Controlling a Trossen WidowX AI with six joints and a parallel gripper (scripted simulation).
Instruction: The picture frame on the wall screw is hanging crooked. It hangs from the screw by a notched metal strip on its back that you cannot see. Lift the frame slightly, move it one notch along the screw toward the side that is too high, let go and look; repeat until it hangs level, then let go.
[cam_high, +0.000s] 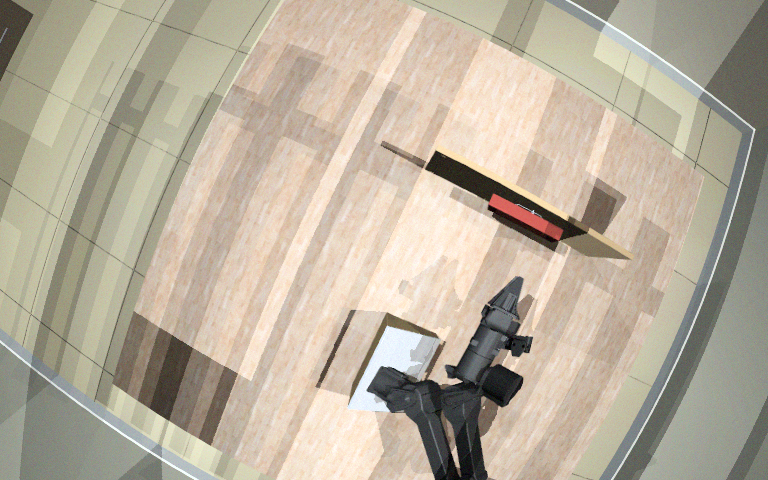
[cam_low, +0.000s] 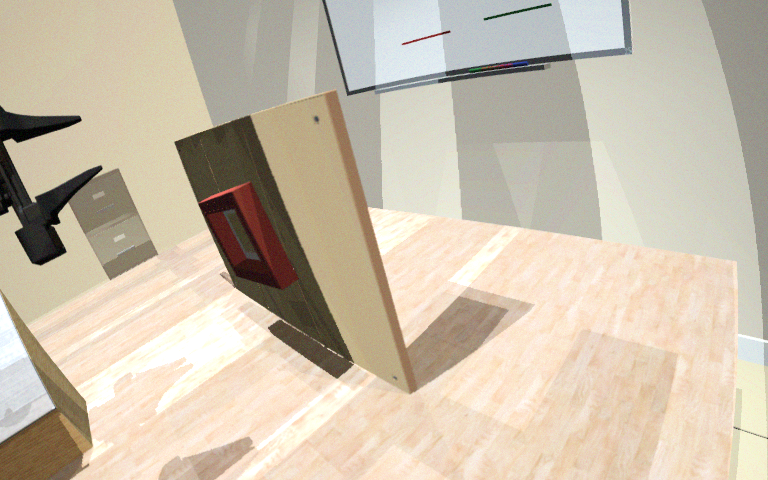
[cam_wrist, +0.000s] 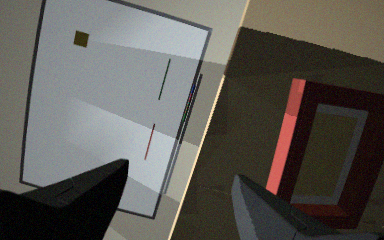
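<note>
The red picture frame lies 130 mm ahead of my gripper tip, 10 mm to the left of it and 170 mm below it. From my gripper tip the other things lie so: tan wall board 140 mm ahead, 10 mm to the left, 190 mm below.
</note>
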